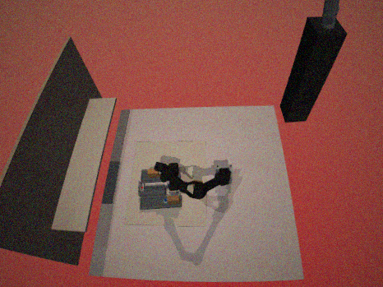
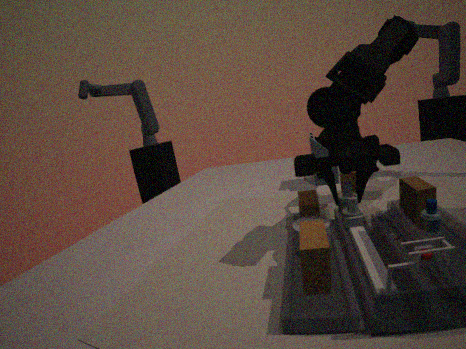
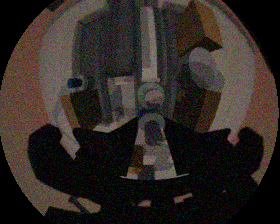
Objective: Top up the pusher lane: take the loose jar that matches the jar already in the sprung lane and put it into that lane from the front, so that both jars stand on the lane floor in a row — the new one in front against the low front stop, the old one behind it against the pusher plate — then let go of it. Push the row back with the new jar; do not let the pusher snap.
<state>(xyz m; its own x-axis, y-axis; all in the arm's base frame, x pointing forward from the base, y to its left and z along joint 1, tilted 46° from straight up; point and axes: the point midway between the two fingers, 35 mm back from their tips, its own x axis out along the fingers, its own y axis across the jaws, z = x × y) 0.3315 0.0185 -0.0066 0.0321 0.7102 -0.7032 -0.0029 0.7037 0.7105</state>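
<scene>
Now: the box 150 mm behind my gripper tip, 30 mm to the left of it and 10 mm below it. Also, from my gripper tip: grey rack 140 mm ahead, 30 mm to the left, 30 mm below; white pusher piece 140 mm ahead, 30 mm to the left; red piece 220 mm ahead, 40 mm to the left, 30 mm above.
</scene>
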